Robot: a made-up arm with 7 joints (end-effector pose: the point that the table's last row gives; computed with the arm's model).
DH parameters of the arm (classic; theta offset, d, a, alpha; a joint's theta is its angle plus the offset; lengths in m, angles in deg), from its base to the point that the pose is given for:
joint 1: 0 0.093 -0.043 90
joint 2: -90 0.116 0.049 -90
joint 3: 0 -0.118 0.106 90
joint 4: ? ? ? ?
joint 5: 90 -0.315 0 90
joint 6: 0 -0.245 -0.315 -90
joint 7: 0 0.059 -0.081 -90
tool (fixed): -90 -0.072 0 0
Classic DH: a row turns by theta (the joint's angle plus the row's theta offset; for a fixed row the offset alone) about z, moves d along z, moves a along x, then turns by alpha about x.
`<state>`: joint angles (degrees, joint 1 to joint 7).
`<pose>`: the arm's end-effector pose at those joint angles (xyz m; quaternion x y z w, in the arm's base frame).
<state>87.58 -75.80 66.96 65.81 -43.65 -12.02 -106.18</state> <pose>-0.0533 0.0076 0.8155 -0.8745 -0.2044 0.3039 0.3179</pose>
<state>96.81 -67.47 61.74 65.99 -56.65 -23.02 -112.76</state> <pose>-0.1156 0.0209 0.8028 -0.8296 -0.4154 0.3354 0.1636</pose>
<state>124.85 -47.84 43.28 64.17 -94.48 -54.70 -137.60</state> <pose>-0.3828 -0.2054 0.5496 0.4733 0.7938 -0.0962 0.3697</pose>
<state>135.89 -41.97 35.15 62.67 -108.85 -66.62 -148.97</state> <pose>-0.3660 -0.3610 0.3552 0.2908 0.7886 0.0868 0.5348</pose>
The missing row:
joint 4: 0 -0.328 -0.06 -90
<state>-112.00 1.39 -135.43 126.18 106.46 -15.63 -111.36</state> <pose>-0.2679 -0.1277 0.0119 -0.5154 0.0275 0.3564 0.7788</pose>
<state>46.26 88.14 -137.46 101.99 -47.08 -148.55 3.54</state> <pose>0.7822 -0.3348 0.0879 -0.8137 0.4023 -0.4028 0.1176</pose>
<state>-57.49 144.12 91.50 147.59 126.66 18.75 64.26</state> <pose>-0.3084 0.3942 0.0019 0.4748 -0.3363 -0.7602 0.2890</pose>
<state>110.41 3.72 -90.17 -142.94 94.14 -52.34 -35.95</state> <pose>0.2174 -0.2348 -0.0824 -0.2475 -0.0716 0.1563 0.9535</pose>
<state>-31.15 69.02 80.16 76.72 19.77 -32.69 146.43</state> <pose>-0.1281 0.1887 -0.2755 -0.1594 0.2001 -0.9557 0.1454</pose>
